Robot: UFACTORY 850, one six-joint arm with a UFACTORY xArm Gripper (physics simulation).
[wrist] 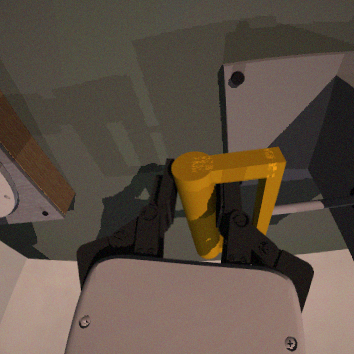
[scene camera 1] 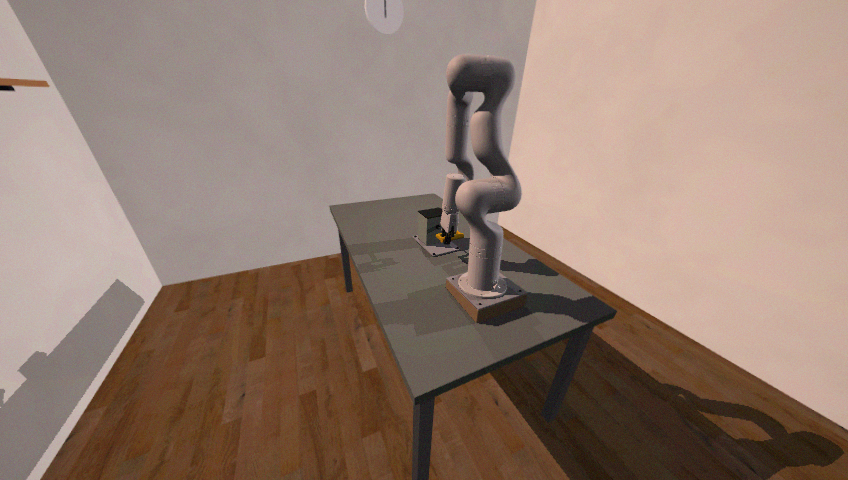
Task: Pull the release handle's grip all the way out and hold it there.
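Note:
The release handle's yellow grip (scene camera 1: pixel 457 236) (wrist: pixel 198 205) is a D-shaped loop with a round bar. My gripper (scene camera 1: pixel 447 239) (wrist: pixel 197 172) is shut on that round bar, one black finger on each side, the right finger passing inside the loop. A light metal rod (wrist: pixel 300 207) runs from the loop's far side to the dark upright housing (scene camera 1: pixel 429 226) (wrist: pixel 336 150). A length of the rod shows between loop and housing. The housing stands on a pale base plate (scene camera 1: pixel 437 251) (wrist: pixel 280 95). In the scene view the fingers are small and partly hide the grip.
The grey table (scene camera 1: pixel 380 297) carries the handle unit and the arm's wooden base block (scene camera 1: pixel 493 310) (wrist: pixel 40 160), which is at the left in the wrist view. A dark bolt (wrist: pixel 237 78) sits at the base plate's corner. Walls stand behind and to the right of the table.

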